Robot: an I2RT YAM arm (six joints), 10 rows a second.
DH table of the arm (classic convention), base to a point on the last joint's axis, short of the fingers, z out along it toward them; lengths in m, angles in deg. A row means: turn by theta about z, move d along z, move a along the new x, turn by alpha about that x. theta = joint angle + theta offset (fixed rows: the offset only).
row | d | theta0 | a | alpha
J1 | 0.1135 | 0 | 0.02 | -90
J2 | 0 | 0 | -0.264 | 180
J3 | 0 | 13.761 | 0.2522 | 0
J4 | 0 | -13.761 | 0.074 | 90
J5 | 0 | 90 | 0 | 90
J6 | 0.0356 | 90 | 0 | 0
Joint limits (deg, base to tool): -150..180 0..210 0..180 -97..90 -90..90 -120..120
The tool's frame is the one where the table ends.
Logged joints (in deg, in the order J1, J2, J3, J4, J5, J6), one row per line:
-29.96 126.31 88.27 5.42 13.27 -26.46
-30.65 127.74 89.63 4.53 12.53 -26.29
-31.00 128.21 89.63 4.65 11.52 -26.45
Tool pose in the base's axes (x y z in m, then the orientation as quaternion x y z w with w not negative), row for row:
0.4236 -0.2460 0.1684 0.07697 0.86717 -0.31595 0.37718
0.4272 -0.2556 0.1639 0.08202 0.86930 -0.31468 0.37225
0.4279 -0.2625 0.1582 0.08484 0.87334 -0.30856 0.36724
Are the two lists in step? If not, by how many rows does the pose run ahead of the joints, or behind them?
The pose runs 1 row behind the joints: the pose in row i belongs to the joints in row i - 1.
